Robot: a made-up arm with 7 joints.
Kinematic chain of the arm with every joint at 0, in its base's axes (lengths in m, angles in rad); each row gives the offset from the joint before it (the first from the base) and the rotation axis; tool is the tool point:
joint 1: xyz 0 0 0.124 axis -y
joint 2: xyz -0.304 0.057 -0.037 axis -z
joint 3: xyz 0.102 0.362 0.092 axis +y
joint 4: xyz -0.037 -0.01 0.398 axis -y
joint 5: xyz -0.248 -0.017 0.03 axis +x
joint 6: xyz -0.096 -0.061 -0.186 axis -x
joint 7: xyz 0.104 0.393 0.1 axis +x
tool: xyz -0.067 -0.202 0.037
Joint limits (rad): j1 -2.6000..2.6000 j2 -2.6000..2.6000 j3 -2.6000..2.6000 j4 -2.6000..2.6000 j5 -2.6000..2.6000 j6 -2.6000..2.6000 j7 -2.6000..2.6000
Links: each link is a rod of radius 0.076 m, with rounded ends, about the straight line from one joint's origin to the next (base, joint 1, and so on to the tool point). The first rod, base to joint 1, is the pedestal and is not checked.
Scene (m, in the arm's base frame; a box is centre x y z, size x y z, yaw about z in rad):
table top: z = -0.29
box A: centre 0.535 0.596 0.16 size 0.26 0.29 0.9 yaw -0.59
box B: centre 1.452 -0.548 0 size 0.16 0.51 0.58 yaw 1.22
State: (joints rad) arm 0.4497 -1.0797 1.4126 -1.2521 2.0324 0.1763 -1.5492
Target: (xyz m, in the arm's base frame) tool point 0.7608 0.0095 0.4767
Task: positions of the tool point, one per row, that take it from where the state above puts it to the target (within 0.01 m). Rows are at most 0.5 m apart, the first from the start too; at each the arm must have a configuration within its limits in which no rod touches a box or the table.
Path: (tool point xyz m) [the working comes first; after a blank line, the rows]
Joints at the target: -1.4186 -0.8714 0.0730 -0.7064 2.6000 0.0239 -1.9183
Straight joint move there: touches box A.

1: -0.0094 0.9700 0.2874
2: 0.0105 0.9546 0.5008
3: 0.1177 0.8874 0.7029
4: 0.3023 0.7671 0.8540
5: 0.5350 0.5960 0.9210
6: 0.7587 0.2816 0.6554
7: 0.7608 0.0095 0.4767

